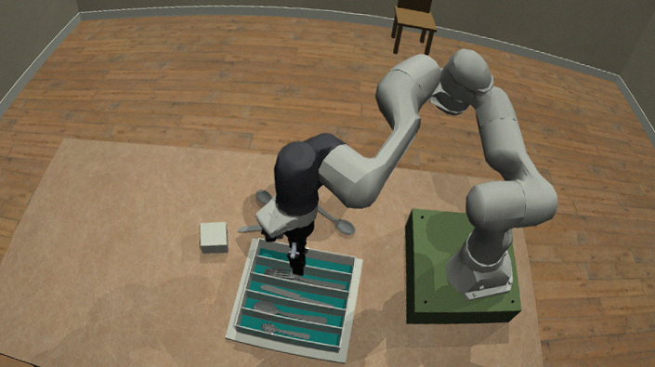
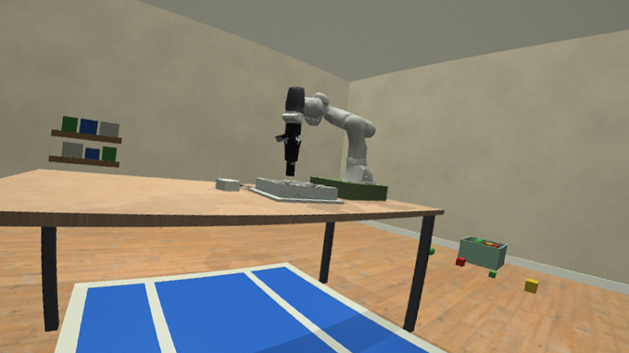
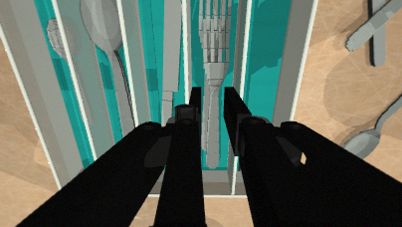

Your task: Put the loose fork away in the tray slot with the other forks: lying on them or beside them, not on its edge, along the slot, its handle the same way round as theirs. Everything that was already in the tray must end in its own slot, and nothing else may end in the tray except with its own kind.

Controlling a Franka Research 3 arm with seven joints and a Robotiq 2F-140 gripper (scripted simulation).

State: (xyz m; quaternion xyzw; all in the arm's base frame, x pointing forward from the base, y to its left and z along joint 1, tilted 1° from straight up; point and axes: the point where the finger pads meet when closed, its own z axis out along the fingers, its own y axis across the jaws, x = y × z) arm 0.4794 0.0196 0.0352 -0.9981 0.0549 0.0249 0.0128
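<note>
The knife is 20 mm behind my hand, 60 mm to the left of it and 110 mm below it. Also, from my hand: small white box (260 mm ahead, 110 mm to the right, 100 mm below).
</note>
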